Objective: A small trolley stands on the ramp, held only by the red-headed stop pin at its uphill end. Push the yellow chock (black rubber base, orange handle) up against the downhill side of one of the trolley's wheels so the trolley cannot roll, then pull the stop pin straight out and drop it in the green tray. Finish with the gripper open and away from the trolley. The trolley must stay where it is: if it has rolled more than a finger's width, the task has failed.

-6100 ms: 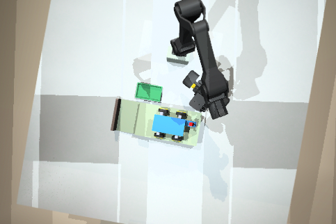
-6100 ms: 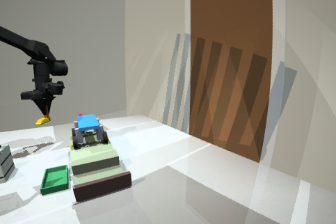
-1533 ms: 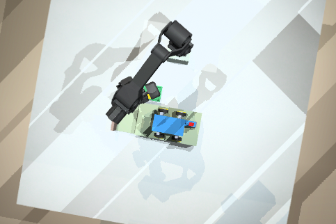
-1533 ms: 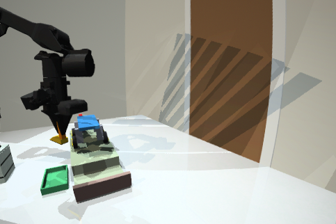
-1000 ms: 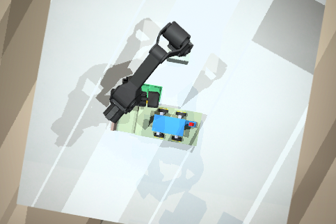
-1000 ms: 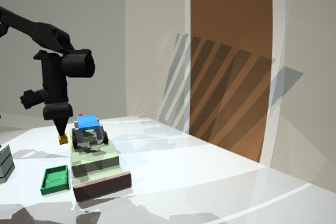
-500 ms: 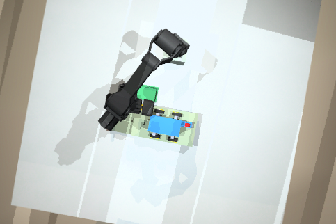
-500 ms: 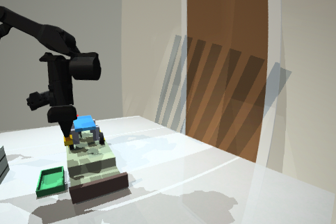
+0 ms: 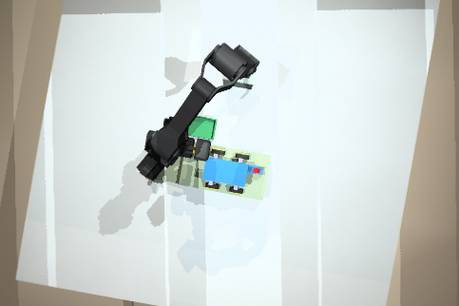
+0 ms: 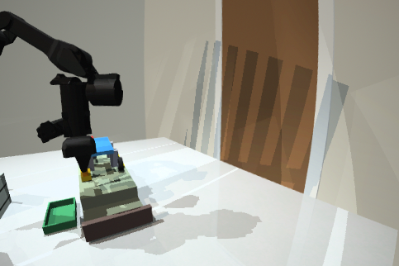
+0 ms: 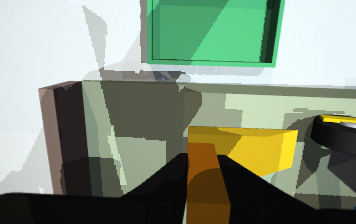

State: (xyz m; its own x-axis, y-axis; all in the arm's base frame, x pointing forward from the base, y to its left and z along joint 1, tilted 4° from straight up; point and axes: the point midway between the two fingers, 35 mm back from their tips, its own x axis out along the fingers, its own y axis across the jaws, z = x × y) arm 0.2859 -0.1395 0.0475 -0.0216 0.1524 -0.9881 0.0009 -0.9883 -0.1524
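Now: gripper tip 3 cm short of the red-headed stop pin and 24 cm to the right of it. From my gripper tip the other things lie so: brown end board 5 cm ahead, 11 cm to the right, 10 cm below; then yellow chock 2 cm to the left, 1 cm below; then green tray 8 cm behind, 2 cm to the left, 13 cm below.
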